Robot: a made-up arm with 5 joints. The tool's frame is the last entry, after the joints. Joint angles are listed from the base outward. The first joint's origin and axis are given. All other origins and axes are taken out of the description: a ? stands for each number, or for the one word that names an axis. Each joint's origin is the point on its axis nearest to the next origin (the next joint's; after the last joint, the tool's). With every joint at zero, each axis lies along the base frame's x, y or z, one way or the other. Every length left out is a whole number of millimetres.
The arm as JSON. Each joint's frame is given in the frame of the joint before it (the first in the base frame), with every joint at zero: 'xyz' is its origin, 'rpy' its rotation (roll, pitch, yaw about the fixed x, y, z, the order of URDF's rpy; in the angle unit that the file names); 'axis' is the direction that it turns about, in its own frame. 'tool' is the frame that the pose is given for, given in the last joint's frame.
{
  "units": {
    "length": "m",
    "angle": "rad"
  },
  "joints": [
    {
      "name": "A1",
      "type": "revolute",
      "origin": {
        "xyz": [
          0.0,
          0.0,
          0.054
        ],
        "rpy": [
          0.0,
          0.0,
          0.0
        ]
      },
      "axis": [
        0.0,
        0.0,
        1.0
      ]
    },
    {
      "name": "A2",
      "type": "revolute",
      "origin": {
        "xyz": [
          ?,
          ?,
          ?
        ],
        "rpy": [
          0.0,
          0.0,
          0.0
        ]
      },
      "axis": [
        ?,
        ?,
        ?
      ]
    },
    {
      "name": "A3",
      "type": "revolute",
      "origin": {
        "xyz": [
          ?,
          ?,
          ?
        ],
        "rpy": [
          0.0,
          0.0,
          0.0
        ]
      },
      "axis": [
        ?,
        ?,
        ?
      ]
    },
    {
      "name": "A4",
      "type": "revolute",
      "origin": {
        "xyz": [
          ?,
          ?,
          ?
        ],
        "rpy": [
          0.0,
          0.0,
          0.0
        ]
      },
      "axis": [
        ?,
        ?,
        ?
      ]
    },
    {
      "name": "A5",
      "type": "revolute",
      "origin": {
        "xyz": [
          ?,
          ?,
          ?
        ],
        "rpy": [
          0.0,
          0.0,
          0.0
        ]
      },
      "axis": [
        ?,
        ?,
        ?
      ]
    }
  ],
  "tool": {
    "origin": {
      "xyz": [
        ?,
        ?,
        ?
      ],
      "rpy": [
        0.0,
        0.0,
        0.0
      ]
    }
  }
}
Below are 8 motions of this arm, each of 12 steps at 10 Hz.
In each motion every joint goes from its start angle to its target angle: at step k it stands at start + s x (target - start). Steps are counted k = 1, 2, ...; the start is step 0. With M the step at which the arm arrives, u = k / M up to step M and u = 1 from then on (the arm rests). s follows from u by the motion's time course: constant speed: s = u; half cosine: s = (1 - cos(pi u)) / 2; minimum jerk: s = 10 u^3 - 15 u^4 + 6 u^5.
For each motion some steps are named. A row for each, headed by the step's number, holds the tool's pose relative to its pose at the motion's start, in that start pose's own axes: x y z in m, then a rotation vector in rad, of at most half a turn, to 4 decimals.
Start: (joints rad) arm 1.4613 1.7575 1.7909 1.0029 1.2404
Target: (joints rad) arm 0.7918 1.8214 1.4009 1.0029 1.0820
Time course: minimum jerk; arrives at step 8
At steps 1, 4, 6, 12:
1: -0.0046 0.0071 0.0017 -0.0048 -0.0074 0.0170
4: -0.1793 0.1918 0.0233 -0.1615 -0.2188 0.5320
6: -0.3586 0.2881 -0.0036 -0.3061 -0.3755 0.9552
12: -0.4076 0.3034 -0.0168 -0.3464 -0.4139 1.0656

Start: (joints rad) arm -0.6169 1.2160 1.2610 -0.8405 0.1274
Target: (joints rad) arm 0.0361 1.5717 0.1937 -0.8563 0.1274
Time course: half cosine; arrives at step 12
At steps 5, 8, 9, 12:
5: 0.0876 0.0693 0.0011 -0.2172 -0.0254 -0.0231
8: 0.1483 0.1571 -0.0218 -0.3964 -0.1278 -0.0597
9: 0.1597 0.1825 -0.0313 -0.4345 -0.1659 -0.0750
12: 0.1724 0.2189 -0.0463 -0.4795 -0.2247 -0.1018

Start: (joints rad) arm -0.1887 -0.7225 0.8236 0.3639 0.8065
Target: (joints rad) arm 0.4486 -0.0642 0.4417 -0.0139 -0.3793
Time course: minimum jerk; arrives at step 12
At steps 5, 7, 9, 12:
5: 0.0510 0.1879 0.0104 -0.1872 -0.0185 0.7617
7: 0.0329 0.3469 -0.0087 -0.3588 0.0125 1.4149
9: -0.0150 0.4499 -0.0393 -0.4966 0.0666 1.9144
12: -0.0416 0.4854 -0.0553 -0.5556 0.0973 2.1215

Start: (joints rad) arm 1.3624 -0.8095 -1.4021 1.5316 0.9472
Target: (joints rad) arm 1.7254 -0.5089 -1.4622 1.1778 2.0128
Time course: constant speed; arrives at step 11
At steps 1, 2, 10, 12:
1: -0.0089 -0.0024 -0.0073 -0.0175 -0.0181 -0.0692
2: -0.0180 -0.0047 -0.0149 -0.0333 -0.0389 -0.1397
10: -0.0898 -0.0156 -0.0889 -0.0634 -0.2781 -0.7541
12: -0.0980 -0.0155 -0.1000 -0.0521 -0.3134 -0.8368

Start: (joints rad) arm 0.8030 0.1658 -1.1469 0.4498 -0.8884
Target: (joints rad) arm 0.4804 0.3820 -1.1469 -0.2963 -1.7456
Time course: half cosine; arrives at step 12
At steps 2, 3, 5, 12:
2: 0.0116 -0.0086 -0.0063 0.0428 0.0484 0.0389
3: 0.0245 -0.0188 -0.0150 0.0975 0.1020 0.0843
5: 0.0543 -0.0470 -0.0453 0.2731 0.2278 0.2060
12: 0.0827 -0.1134 -0.1579 0.8797 0.3486 0.4661

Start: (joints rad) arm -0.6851 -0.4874 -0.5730 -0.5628 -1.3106
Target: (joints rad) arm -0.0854 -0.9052 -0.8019 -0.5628 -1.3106
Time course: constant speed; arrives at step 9
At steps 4, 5, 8, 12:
4: 0.0469 0.0171 -0.0056 -0.0748 0.3564 0.1129
5: 0.0562 0.0224 -0.0106 -0.0970 0.4482 0.1352
8: 0.0758 0.0380 -0.0329 -0.1718 0.7283 0.1878
12: 0.0792 0.0426 -0.0423 -0.1992 0.8229 0.2005

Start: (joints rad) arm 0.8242 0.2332 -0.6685 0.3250 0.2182
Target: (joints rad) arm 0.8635 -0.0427 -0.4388 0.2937 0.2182
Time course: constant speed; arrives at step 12
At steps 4, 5, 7, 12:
4: 0.0095 -0.0269 -0.0088 0.0763 0.0959 0.0365
5: 0.0121 -0.0334 -0.0115 0.0947 0.1206 0.0452
7: 0.0172 -0.0460 -0.0175 0.1308 0.1705 0.0618
12: 0.0303 -0.0754 -0.0357 0.2159 0.2994 0.0998

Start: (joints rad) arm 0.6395 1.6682 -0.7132 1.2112 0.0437
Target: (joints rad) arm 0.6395 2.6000 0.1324 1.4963 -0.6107
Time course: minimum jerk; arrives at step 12
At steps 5, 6, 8, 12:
5: -0.0929 -0.0167 -0.0523 -0.1025 -0.3636 -0.1066
6: -0.1330 -0.0184 -0.0872 -0.1628 -0.5311 -0.1461
8: -0.1954 -0.0163 -0.1757 -0.3007 -0.8496 -0.2155
12: -0.2215 -0.0143 -0.2560 -0.4166 -1.0760 -0.2667

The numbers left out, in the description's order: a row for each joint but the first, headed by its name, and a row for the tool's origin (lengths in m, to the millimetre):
A2: xyz -0.002 -0.171 0.0, axis 0.0 -1.0 0.0
A3: xyz -0.043 0.0 -0.317, axis 1.0 0.0 0.0
A4: xyz 0.0 -0.079 0.11, axis 0.0 -1.0 0.0
A5: xyz 0.046 0.0 0.218, axis 0.0 0.0 -1.0
tool: xyz 0.032 -0.028 0.0

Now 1 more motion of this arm.
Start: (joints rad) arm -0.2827 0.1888 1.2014 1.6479 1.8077
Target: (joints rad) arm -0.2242 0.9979 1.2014 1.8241 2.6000
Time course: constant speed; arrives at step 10
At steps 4, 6, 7, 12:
4: 0.0598 -0.0413 -0.1364 0.0352 0.3493 -0.3565
6: 0.0715 -0.0613 -0.2094 0.0118 0.5287 -0.5394
7: 0.0728 -0.0709 -0.2461 -0.0105 0.6189 -0.6309
12: 0.0590 -0.0980 -0.3542 -0.1210 0.8882 -0.9015

